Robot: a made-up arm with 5 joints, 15 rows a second.
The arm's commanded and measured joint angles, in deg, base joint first. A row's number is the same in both.
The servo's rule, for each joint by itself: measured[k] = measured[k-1] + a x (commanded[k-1-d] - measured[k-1]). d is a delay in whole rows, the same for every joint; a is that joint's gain. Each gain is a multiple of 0.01, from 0.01 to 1. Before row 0 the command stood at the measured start. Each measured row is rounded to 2 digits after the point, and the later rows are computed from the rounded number. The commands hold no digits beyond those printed.
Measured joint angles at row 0:
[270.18, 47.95, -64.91, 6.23, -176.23]
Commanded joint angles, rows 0 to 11:
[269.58, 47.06, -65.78, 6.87, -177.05]
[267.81, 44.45, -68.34, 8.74, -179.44]
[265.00, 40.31, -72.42, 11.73, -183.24]
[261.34, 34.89, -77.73, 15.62, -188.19]
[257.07, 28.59, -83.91, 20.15, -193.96]
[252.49, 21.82, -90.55, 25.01, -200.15]
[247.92, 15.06, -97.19, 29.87, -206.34]
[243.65, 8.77, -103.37, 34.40, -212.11]
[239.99, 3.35, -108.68, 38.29, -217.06]
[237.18, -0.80, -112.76, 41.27, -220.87]
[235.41, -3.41, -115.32, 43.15, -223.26]
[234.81, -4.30, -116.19, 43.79, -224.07]
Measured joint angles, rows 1 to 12:
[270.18, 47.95, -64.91, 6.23, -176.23]
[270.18, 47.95, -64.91, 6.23, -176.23]
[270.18, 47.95, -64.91, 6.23, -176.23]
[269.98, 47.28, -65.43, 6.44, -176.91]
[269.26, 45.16, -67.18, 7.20, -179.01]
[267.85, 41.52, -70.32, 8.69, -182.52]
[265.70, 36.55, -74.77, 10.98, -187.23]
[262.85, 30.58, -80.25, 14.01, -192.82]
[259.43, 24.01, -86.43, 17.64, -198.90]
[255.63, 17.30, -92.89, 21.68, -205.08]
[251.68, 10.90, -99.18, 25.88, -210.91]
[247.82, 5.24, -104.88, 29.98, -216.01]
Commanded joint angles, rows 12 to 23:
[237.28, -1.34, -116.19, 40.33, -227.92]
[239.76, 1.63, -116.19, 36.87, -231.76]
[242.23, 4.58, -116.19, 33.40, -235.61]
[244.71, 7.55, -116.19, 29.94, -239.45]
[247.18, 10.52, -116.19, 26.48, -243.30]
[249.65, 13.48, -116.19, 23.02, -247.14]
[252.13, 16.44, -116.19, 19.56, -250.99]
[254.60, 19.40, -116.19, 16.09, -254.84]
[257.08, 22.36, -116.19, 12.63, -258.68]
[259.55, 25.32, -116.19, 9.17, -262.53]
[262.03, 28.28, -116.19, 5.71, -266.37]
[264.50, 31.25, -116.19, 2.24, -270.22]
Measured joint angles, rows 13 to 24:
[244.31, 0.71, -109.61, 33.71, -220.04]
[241.37, -2.38, -113.04, 36.83, -222.71]
[239.21, -3.82, -114.93, 39.13, -223.84]
[238.57, -1.96, -115.69, 39.53, -227.23]
[238.96, 0.73, -115.99, 38.65, -230.99]
[240.04, 3.62, -116.11, 36.92, -234.82]
[241.58, 6.57, -116.16, 34.62, -238.66]
[243.43, 9.53, -116.18, 31.93, -242.51]
[245.48, 12.49, -116.19, 28.99, -246.35]
[247.67, 15.45, -116.19, 25.88, -250.20]
[249.96, 18.41, -116.19, 22.65, -254.05]
[252.31, 21.37, -116.19, 19.34, -257.89]

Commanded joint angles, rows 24 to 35:
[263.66, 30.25, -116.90, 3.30, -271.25]
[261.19, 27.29, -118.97, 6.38, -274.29]
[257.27, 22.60, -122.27, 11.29, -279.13]
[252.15, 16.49, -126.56, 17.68, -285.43]
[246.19, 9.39, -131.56, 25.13, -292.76]
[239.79, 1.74, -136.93, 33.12, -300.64]
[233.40, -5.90, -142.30, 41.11, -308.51]
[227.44, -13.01, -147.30, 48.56, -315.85]
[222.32, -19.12, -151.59, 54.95, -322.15]
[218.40, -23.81, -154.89, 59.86, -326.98]
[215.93, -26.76, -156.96, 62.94, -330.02]
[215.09, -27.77, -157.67, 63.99, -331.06]
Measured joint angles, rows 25 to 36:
[254.70, 24.33, -116.19, 15.98, -261.74]
[257.12, 27.29, -116.19, 12.59, -265.58]
[259.56, 30.26, -116.19, 9.17, -269.43]
[260.91, 30.25, -116.62, 7.23, -270.94]
[261.00, 28.03, -118.03, 6.95, -273.72]
[259.77, 23.96, -120.57, 8.38, -278.21]
[257.26, 18.36, -124.16, 11.45, -284.20]
[253.61, 11.63, -128.60, 15.96, -291.30]
[249.05, 4.21, -133.60, 21.62, -299.05]
[243.89, -3.37, -138.82, 28.05, -306.90]
[238.46, -10.60, -143.91, 34.82, -314.33]
[233.13, -16.99, -148.52, 41.46, -320.82]

